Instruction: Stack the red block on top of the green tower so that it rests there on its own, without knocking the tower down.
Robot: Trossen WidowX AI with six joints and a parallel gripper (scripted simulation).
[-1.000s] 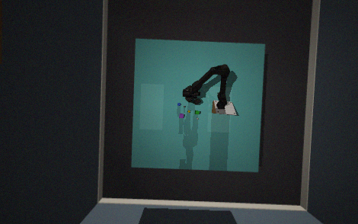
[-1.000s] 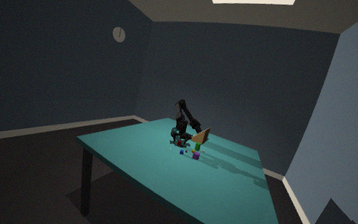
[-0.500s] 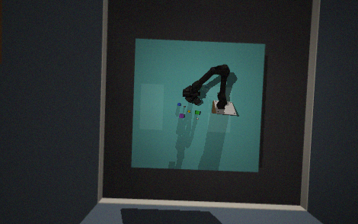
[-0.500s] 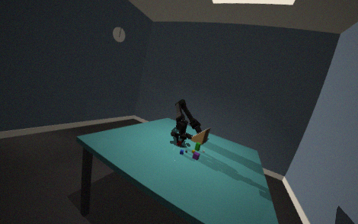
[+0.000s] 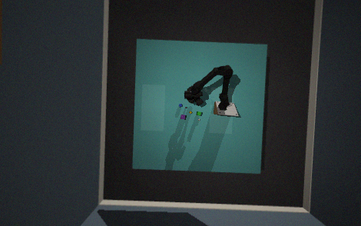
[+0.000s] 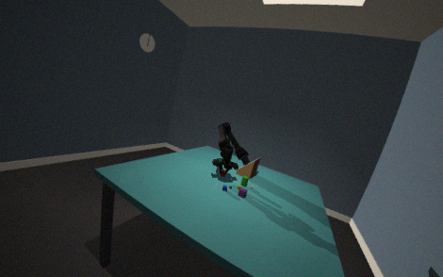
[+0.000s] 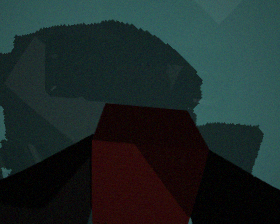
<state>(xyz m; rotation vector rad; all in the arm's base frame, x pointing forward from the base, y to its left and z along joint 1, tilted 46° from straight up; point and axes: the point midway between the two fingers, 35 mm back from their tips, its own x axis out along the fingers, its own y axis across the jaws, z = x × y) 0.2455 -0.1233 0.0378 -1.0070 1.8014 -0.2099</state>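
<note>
Right now my gripper tip is 15 cm to the right of the small yellow block, 4 cm short of it and 2 cm above it. Round my gripper tip: red block: 1 cm above; then blue block: 14 cm ahead, 8 cm to the left, 2 cm below; then purple block: 19 cm to the left, 12 cm ahead, 1 cm below.
</note>
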